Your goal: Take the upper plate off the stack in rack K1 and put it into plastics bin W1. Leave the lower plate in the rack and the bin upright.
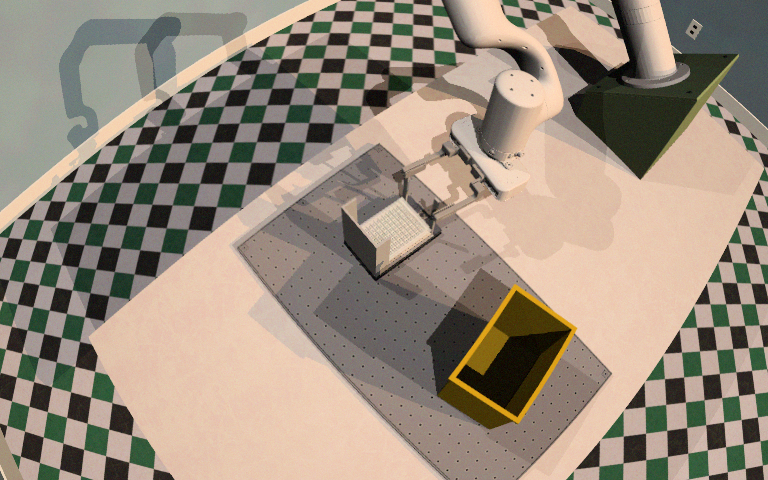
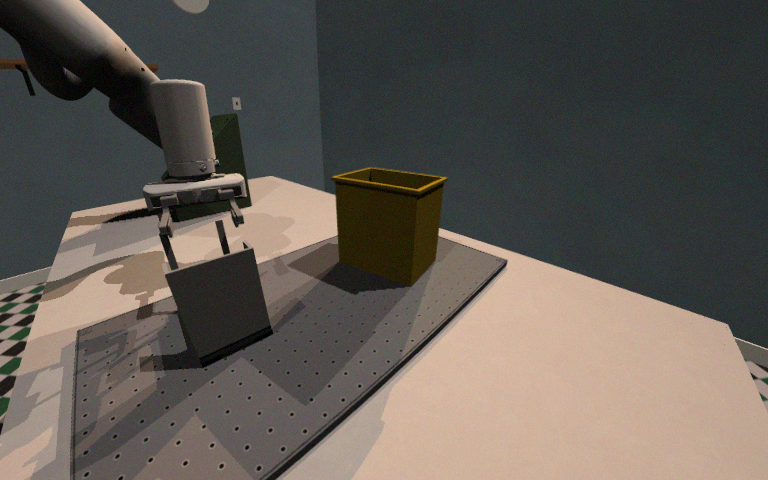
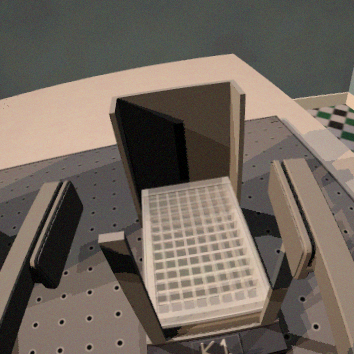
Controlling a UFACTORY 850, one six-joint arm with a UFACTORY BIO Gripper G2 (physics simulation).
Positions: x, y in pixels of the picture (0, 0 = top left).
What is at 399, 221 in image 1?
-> A gridded plate.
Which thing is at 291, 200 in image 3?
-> My gripper.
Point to a gridded plate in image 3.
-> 200, 262
